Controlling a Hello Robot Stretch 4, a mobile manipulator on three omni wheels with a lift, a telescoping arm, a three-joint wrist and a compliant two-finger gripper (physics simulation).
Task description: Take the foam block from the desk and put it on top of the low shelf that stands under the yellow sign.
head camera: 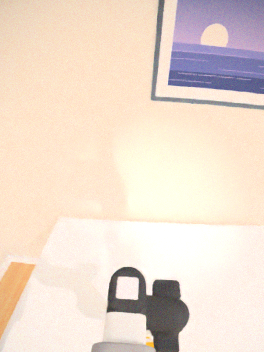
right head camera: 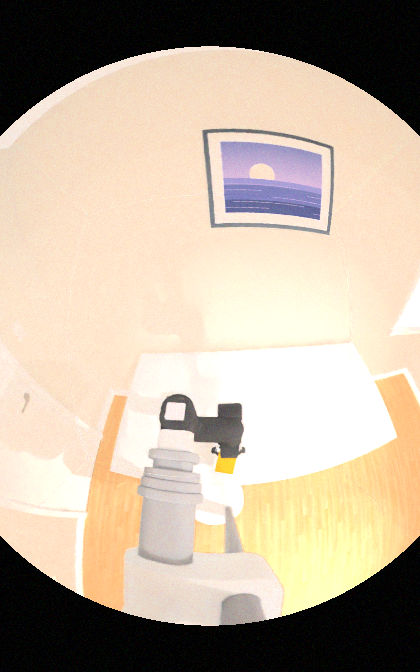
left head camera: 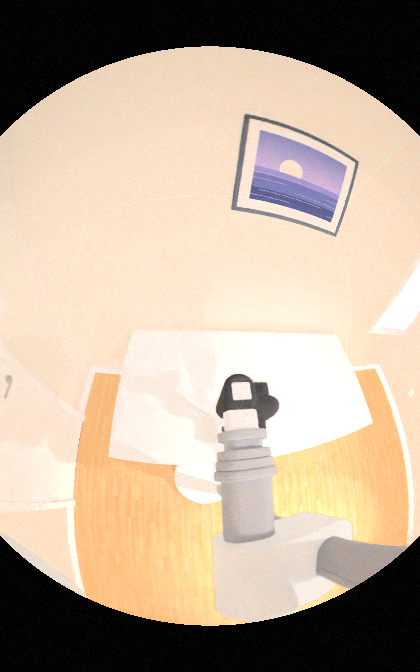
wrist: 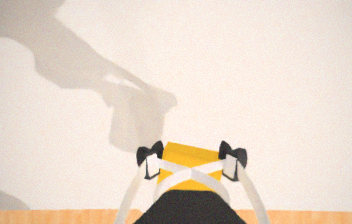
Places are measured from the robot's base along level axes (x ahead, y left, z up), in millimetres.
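Where they show: gripper, between the fingertips: (head camera: pixel 153 344) (wrist: pixel 190 153).
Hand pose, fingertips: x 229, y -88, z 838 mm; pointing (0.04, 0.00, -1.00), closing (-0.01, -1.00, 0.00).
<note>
After its pixels a point has its place.
The yellow foam block (right head camera: pixel 225 465) (wrist: pixel 192 150) @[z 857, x 235, y -90 mm] is between the two black fingertips of my gripper (right head camera: pixel 229 451) (wrist: pixel 190 153) @[z 838, x 229, y -88 mm], which is shut on it. A small bit of the block also shows at the bottom of the head camera view, behind the wrist. The block hangs above the white desk (head camera: pixel 225 260) @[z 692, x 615, y -509 mm] (left head camera: pixel 310 380) (right head camera: pixel 320 400) (wrist: pixel 280 75) @[z 692, x 342, y -250 mm], near its front edge, with the shadow lying apart from it. In the left head view the arm and wrist hide the fingers and the block. The low shelf and the yellow sign do not show in these views.
A framed sunset picture (head camera: pixel 215 65) @[z 1554, x 882, y -289 mm] (left head camera: pixel 300 175) (right head camera: pixel 272 180) hangs on the wall behind the desk. Wooden floor (left head camera: pixel 150 540) (right head camera: pixel 320 530) lies in front of and beside the desk. A white round object (left head camera: pixel 190 475) is partly hidden below the desk's front edge. A door handle (right head camera: pixel 26 402) shows at the left.
</note>
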